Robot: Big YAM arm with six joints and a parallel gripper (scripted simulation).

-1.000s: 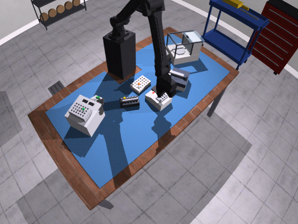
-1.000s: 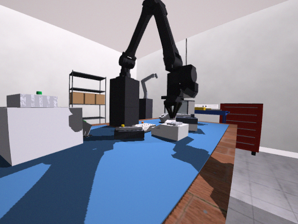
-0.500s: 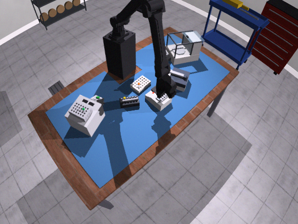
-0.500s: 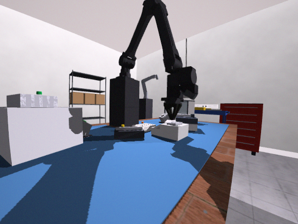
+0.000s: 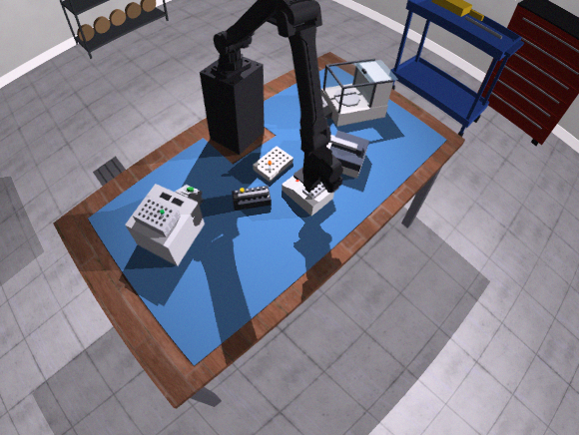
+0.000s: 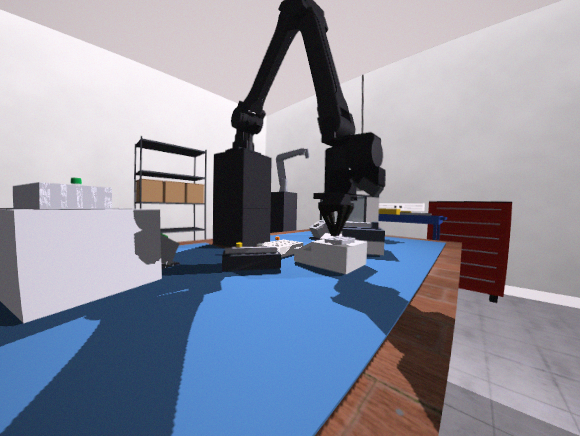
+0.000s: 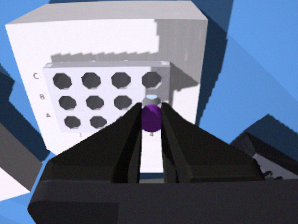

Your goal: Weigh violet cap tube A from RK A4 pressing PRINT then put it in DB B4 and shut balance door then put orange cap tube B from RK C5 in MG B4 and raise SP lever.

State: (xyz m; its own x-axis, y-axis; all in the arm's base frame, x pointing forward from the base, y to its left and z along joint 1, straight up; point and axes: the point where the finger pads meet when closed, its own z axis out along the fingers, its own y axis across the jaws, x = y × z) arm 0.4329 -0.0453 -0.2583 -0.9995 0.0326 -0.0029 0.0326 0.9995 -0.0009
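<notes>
My gripper is now 20 mm above the violet-capped tube. Also, from my hand: magnet block MG (140 mm behind, 130 mm to the right, 60 mm below); then tube rack RK (210 mm behind, 30 mm to the left, 70 mm below); then dry block (30 mm behind, 30 mm to the left, 50 mm below).
</notes>
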